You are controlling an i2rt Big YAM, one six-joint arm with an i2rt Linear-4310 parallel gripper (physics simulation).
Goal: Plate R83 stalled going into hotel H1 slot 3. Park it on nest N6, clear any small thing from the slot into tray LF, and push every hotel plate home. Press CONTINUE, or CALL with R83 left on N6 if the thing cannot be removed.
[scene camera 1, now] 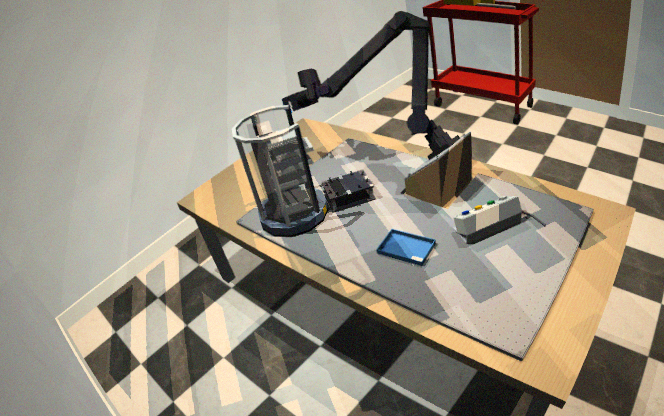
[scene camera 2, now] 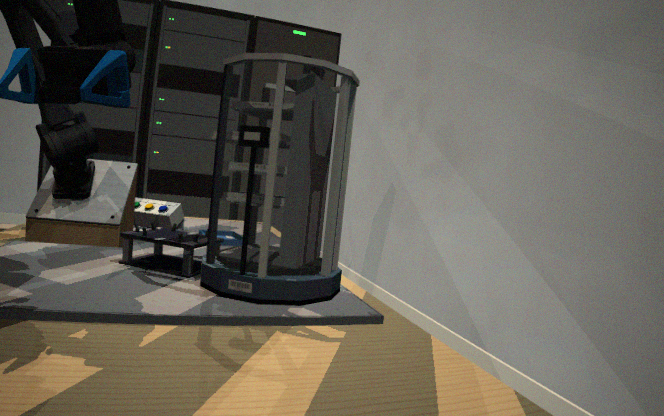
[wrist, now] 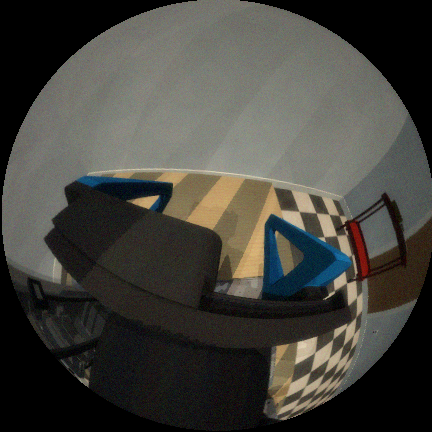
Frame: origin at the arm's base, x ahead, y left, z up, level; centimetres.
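Seen in the pictures: gripper, fingertip midpoint: (scene camera 1: 293, 103) (scene camera 2: 39, 93) (wrist: 220, 203); arm's base, link origin: (scene camera 1: 444, 149) (scene camera 2: 74, 181).
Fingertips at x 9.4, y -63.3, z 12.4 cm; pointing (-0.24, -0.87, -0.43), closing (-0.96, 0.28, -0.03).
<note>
Offsets run from my fingertips to a thing's top centre.
My gripper (scene camera 2: 62, 90) (wrist: 220, 203) is open, its two blue fingers wide apart with nothing between them. It hangs above the table, beside the upper part of the clear round enclosure (scene camera 1: 292, 226) (scene camera 2: 295, 288). Several hotel shelves show through the enclosure's walls. Plate R83, slot 3 and any small thing in it cannot be made out. A dark, low four-legged stand (scene camera 1: 350, 184) (scene camera 2: 165, 238) with small posts on top stands beside the enclosure. Its label is unreadable, and I cannot tell whether a plate lies on it. A shallow blue tray {dx +29.0, dy +69.6, dz -24.2 cm} (scene camera 1: 406, 246) lies on the grey mat.
A button box {dx +7.0, dy +87.9, dz -17.6 cm} (scene camera 1: 487, 221) (scene camera 2: 159, 216) with coloured buttons stands right of the tray in scene camera 1. The arm's wooden, sloped base (scene camera 1: 440, 177) (scene camera 2: 75, 231) is behind it. A red cart (scene camera 1: 480, 83) (wrist: 358, 250) stands on the floor beyond the table.
</note>
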